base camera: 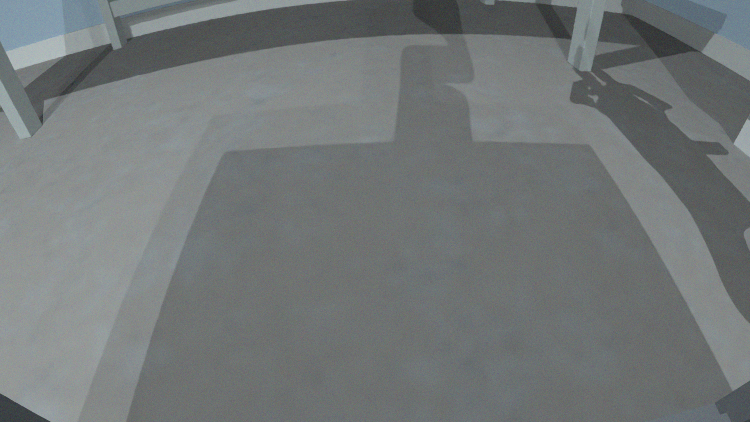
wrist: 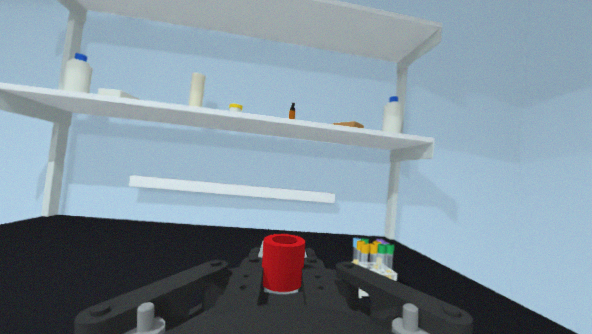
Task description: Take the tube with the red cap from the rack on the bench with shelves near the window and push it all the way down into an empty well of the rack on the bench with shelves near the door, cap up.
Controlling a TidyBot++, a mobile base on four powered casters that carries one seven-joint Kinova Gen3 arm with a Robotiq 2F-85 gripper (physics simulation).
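Places are measured from the arm's base along level axes (x left, y back, z up), in millimetres.
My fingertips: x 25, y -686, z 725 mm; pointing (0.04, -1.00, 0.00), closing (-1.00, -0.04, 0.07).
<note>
Ahead of a thing's pixels: the offset from my fingertips to its top centre. "spot": to the spot under its first point. Level surfaces: height alone.
The tube with the red cap @(dy +60, dx -3, dz +28 mm) [wrist: 283,263] is upright between the fingers of my gripper [wrist: 282,254] in the wrist view, cap up. The gripper is shut on it; the tube's body below the cap is hidden by the gripper. The rack @(spot: dy -379, dx -262, dz -152 mm) [wrist: 394,274] stands on the black bench top @(dz -207 mm) [wrist: 125,250], to the right of the gripper and beyond it. It holds several tubes with yellow, green, blue and purple caps. Part of the rack is hidden behind the right finger linkage, and its empty wells cannot be made out clearly. Neither tube nor rack shows in the base camera view.
Above the bench top, a lower shelf @(dz +231 mm) [wrist: 310,127] holds white bottles, a tall beige cylinder and small items; an upper shelf [wrist: 280,25] is above it. A white bar [wrist: 230,190] runs along the wall. In the base camera view, bench legs [base camera: 586,36] [base camera: 18,104] stand on the floor ahead.
</note>
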